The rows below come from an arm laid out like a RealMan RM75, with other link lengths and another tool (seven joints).
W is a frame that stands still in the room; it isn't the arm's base.
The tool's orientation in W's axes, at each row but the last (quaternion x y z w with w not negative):
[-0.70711 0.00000 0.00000 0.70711]
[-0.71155 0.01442 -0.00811 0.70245]
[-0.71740 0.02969 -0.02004 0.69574]
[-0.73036 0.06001 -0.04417 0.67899]
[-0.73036 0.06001 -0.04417 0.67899]
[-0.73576 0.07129 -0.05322 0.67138]
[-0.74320 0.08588 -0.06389 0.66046]
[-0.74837 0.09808 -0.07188 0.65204]
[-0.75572 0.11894 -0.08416 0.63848]
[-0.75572 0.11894 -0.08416 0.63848]
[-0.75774 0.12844 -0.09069 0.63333]
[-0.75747 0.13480 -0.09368 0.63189]
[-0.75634 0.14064 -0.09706 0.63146]
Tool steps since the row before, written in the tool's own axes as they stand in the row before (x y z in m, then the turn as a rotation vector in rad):
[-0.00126 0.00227 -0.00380 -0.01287 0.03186 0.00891]
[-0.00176 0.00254 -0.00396 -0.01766 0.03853 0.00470]
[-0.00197 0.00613 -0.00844 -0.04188 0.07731 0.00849]
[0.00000 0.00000 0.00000 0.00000 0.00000 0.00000]
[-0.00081 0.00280 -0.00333 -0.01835 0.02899 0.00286]
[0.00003 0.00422 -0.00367 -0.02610 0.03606 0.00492]
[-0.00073 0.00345 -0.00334 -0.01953 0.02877 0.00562]
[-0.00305 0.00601 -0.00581 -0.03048 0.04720 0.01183]
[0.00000 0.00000 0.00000 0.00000 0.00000 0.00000]
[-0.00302 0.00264 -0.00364 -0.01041 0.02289 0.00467]
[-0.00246 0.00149 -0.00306 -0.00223 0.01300 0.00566]
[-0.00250 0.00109 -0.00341 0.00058 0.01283 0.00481]
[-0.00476 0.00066 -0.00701 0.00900 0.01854 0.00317]
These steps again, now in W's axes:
[-0.00126 -0.00380 -0.00227 -0.01287 0.00891 -0.03186]
[-0.00191 -0.00393 -0.00247 -0.01785 0.00477 -0.03843]
[-0.00265 -0.00846 -0.00584 -0.04232 0.00909 -0.07700]
[0.00000 0.00000 0.00000 0.00000 0.00000 0.00000]
[-0.00136 -0.00336 -0.00253 -0.01853 0.00348 -0.02881]
[-0.00075 -0.00398 -0.00386 -0.02604 0.00624 -0.03590]
[-0.00156 -0.00348 -0.00301 -0.01916 0.00635 -0.02887]
[-0.00465 -0.00564 -0.00508 -0.02930 0.01255 -0.04776]
[0.00000 0.00000 0.00000 0.00000 0.00000 0.00000]
[-0.00410 -0.00299 -0.00191 -0.01032 0.00382 -0.02309]
[-0.00338 -0.00235 -0.00085 -0.00146 0.00385 -0.01375]
[-0.00352 -0.00255 -0.00037 0.00095 0.00218 -0.01351]
[-0.00682 -0.00502 0.00079 0.00783 -0.00310 -0.01908]

